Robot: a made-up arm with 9 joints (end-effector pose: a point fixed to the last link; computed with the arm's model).
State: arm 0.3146 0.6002 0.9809 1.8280 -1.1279 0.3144 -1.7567 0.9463 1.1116
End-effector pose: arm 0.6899 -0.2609 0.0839 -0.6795 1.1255 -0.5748
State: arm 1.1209 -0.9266 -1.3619 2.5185 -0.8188 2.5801 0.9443 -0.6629 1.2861
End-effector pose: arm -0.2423 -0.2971 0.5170 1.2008 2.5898 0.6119
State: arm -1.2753 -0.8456 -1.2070 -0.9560 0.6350 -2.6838 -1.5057 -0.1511 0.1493
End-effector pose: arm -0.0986 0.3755 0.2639 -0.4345 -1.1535 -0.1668
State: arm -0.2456 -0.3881 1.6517 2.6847 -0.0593 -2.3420 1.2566 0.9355 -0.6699
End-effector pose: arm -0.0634 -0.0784 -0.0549 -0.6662 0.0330 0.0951
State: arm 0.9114 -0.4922 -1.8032 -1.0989 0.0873 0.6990 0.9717 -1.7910 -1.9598
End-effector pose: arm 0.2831 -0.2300 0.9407 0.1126 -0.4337 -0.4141
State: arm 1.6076 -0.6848 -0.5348 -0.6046 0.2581 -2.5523 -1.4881 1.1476 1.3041
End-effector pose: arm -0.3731 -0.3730 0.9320 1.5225 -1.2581 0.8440
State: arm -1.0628 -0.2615 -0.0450 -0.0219 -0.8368 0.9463 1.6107 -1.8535 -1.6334
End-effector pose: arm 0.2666 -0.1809 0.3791 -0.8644 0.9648 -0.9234
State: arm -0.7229 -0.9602 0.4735 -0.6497 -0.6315 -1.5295 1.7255 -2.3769 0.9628
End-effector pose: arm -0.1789 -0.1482 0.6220 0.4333 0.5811 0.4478
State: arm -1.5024 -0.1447 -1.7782 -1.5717 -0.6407 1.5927 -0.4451 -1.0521 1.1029
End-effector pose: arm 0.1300 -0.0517 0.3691 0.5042 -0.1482 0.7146
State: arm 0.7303 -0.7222 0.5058 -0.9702 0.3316 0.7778 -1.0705 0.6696 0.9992
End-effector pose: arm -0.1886 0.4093 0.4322 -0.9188 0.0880 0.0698
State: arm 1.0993 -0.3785 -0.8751 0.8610 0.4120 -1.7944 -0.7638 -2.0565 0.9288
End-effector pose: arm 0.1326 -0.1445 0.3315 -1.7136 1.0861 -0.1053
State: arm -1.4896 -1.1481 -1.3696 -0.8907 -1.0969 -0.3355 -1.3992 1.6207 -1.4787
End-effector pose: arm 0.2683 0.1759 0.0047 -0.2679 -1.4848 0.2301
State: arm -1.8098 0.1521 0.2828 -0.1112 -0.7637 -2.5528 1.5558 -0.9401 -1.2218
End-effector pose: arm -0.0279 -0.0406 0.2887 -2.3800 -0.3933 -0.1902
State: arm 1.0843 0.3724 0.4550 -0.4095 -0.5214 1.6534 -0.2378 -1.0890 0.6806
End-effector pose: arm 0.0468 -0.1147 0.6631 -1.7896 0.0054 -2.3939
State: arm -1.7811 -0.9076 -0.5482 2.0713 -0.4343 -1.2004 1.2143 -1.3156 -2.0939
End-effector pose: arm -0.0529 0.2818 0.9002 0.2278 0.3505 -0.3795
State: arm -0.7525 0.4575 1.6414 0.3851 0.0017 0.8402 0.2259 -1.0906 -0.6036
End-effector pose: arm 0.1416 -0.5554 0.3633 -0.7419 1.4228 -2.0014
